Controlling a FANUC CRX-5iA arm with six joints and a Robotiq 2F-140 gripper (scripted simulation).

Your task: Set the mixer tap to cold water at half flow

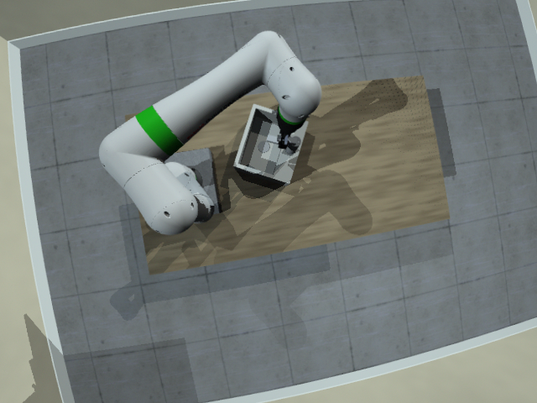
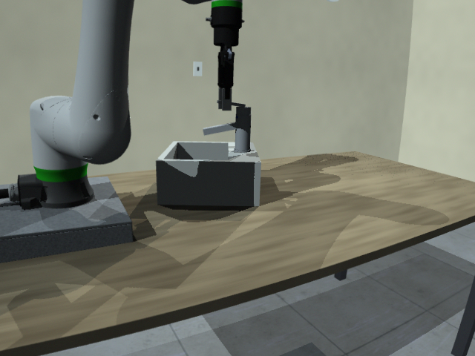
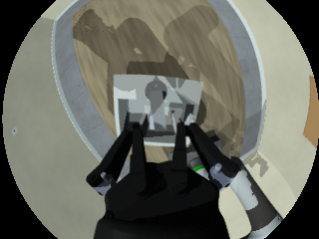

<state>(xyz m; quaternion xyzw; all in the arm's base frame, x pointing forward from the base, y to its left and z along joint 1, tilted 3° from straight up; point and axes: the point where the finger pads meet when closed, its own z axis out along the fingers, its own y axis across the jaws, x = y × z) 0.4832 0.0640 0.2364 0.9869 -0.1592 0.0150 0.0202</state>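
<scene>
Right now my hand is 20 mm short of the lever, 10 mm to the left of it and 10 mm above it. The rest, counted from my hand: basin: 250 mm below, 50 mm behind, 40 mm to the left.
</scene>
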